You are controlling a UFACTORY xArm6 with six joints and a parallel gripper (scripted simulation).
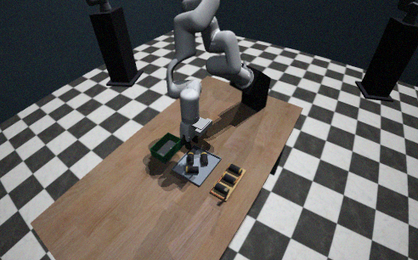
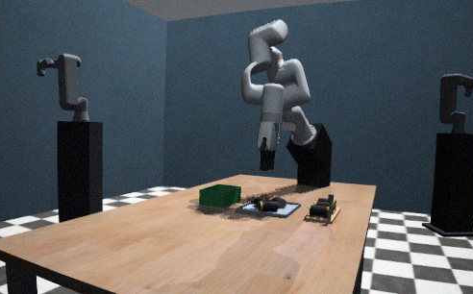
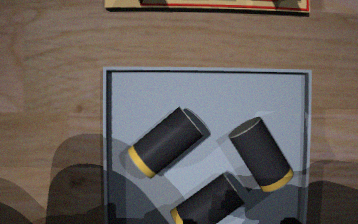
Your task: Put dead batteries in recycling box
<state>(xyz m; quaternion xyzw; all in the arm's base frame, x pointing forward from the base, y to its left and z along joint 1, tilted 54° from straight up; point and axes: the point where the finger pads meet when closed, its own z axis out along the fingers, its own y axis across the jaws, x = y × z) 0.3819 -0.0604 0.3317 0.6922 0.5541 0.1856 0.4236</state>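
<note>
The grey tray lies 15 cm below my hand, 2 cm to the left of it and 1 cm ahead of it. Also, from my hand: green recycling box (17 cm to the right, 14 cm below, 6 cm behind).
</note>
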